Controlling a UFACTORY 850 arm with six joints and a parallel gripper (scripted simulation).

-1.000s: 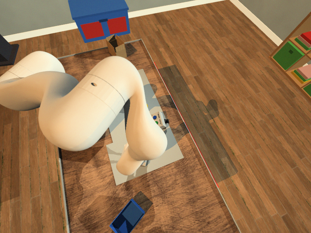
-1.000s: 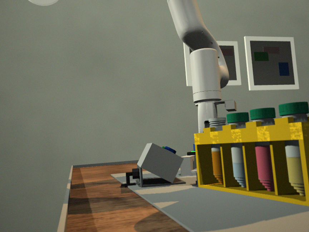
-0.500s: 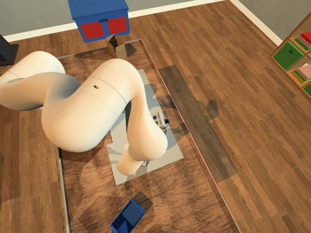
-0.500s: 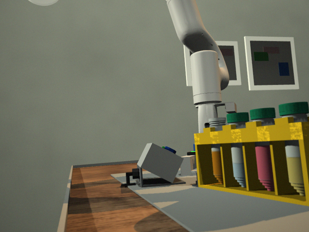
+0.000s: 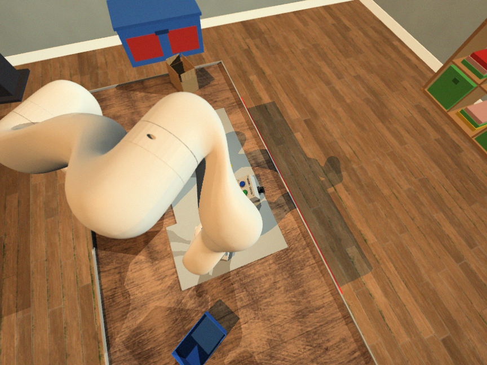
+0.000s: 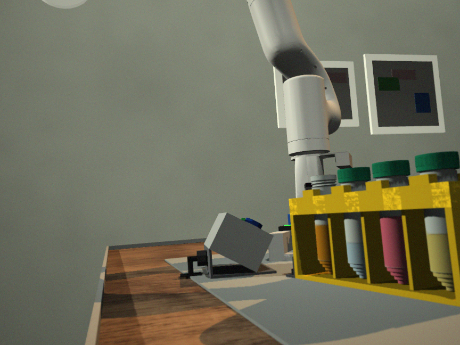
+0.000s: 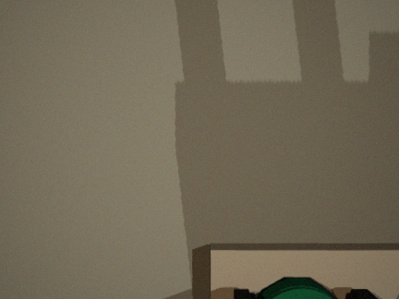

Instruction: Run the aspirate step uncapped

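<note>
My gripper is now 260 mm to the right of the blue cycle key, 160 mm short of it and 30 mm below it. Also, from my hand: green cap 20 mm below; grey key housing 240 mm to the left, 180 mm ahead, 20 mm above; green key 220 mm to the left, 160 mm ahead, 30 mm above.
</note>
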